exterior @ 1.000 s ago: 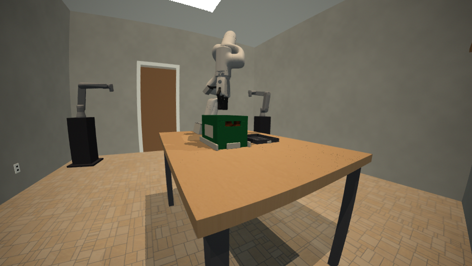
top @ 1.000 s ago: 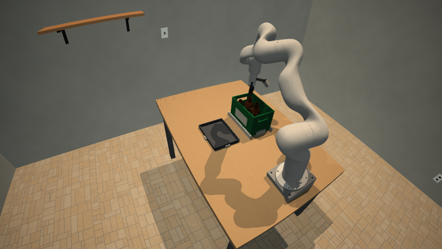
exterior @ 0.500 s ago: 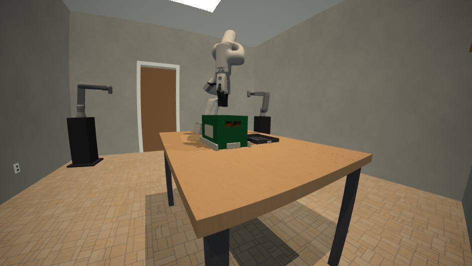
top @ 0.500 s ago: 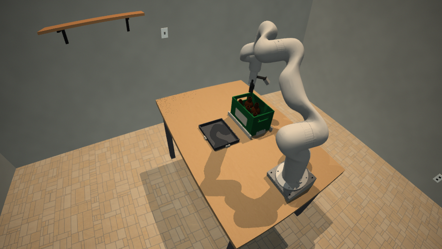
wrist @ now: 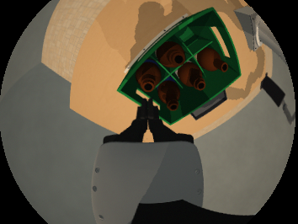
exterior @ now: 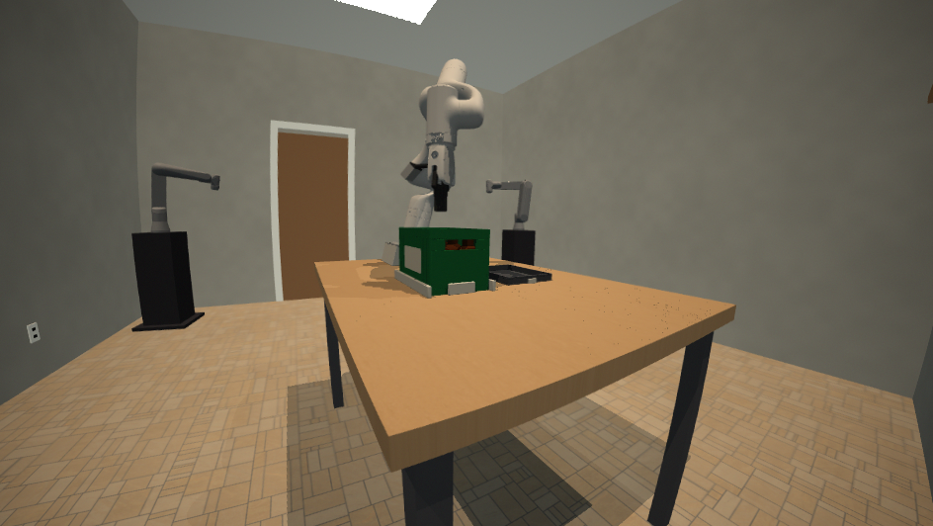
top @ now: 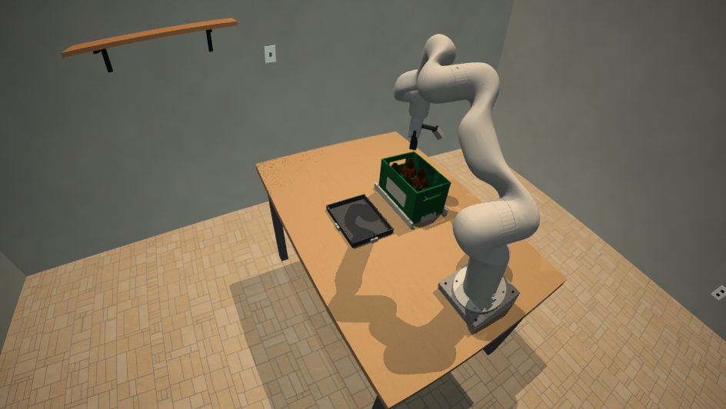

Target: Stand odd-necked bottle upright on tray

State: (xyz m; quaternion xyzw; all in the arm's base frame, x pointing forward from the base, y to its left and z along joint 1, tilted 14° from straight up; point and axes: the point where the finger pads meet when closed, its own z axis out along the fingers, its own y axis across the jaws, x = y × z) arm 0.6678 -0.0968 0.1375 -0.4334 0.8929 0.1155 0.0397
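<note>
Right now my hand is 160 mm above the green crate, 100 mm past it and 30 mm to the right of it. From my hand the other things lie so: brown bottle: 190 mm behind, 160 mm below, 60 mm to the left; black tray: 310 mm to the left, 230 mm below, 150 mm behind.
</note>
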